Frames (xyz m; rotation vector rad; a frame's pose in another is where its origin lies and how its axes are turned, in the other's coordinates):
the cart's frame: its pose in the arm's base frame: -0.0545 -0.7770 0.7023 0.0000 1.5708 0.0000
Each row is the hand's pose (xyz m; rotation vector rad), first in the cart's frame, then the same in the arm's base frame.
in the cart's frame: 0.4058 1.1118 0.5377 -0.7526 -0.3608 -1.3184
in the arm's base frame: 0.4832 0.3348 0.2965 -1.5194 0.8921 -0.4151
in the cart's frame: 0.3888 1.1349 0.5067 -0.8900 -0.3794 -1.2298
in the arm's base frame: 0.4522 0.3579 0.3135 -1.5513 0.8744 -0.2487
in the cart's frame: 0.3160 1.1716 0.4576 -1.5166 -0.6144 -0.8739
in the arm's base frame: 0.4031 0.3946 0.3863 -1.6823 0.5462 0.4523
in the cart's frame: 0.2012 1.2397 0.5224 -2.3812 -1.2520 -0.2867
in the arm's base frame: 0.4679 0.4627 0.5011 -1.6664 -0.4076 1.3083
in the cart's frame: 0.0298 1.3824 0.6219 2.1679 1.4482 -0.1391
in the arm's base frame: 0.5674 0.6054 0.6725 -1.4878 -1.5824 1.6918
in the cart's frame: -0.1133 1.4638 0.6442 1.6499 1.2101 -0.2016
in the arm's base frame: 0.5897 0.6868 0.8156 1.3324 2.2543 -1.7033
